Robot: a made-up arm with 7 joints.
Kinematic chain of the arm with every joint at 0, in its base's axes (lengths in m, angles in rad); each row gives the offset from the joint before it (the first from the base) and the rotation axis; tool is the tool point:
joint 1: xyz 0 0 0.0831 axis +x
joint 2: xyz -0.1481 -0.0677 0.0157 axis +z
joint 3: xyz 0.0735 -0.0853 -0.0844 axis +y
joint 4: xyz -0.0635 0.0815 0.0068 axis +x
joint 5: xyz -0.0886 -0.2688 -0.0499 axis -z
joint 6: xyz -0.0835 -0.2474 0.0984 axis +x
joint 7: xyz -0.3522 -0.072 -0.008 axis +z
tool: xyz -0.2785 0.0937 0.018
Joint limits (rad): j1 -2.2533..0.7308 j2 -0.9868..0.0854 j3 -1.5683..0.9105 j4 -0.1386..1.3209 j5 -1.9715..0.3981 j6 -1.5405..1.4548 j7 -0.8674..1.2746
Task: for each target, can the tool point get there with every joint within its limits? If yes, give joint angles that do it. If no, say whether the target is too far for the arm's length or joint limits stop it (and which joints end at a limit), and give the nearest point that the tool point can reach.
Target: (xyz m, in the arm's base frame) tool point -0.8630 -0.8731 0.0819
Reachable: yes | joints -0.1520 -0.8134 -0.1962 0.2934 -1.2391 -0.8676 0.9300
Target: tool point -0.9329 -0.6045 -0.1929
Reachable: yes | joints -0.1986 -0.2200 -0.0913 0.4514 -0.3083 -0.4211 -0.0793
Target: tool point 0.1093 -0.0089 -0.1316
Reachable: no: joint limits stop it (at a limit: joint 2, joint 4, joint 5, joint 6, joint 7) | nearest point 0.5108 -0.0217 -0.4415 | short by 0.507 m
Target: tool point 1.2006 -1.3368 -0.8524
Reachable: no: too far | nearest point 0.6471 -0.8167 -0.4884 | short by 0.842 m
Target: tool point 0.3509 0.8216 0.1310
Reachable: no: joint limits stop it (at a limit: joint 1, joint 3, joint 4, joint 5) | nearest point 0.3378 0.7522 0.1709 | short by 0.081 m
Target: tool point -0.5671 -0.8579 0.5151
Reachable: yes | joints -1.4308 -0.6066 -1.2287 0.2543 -0.3640 -0.0857 -0.3314
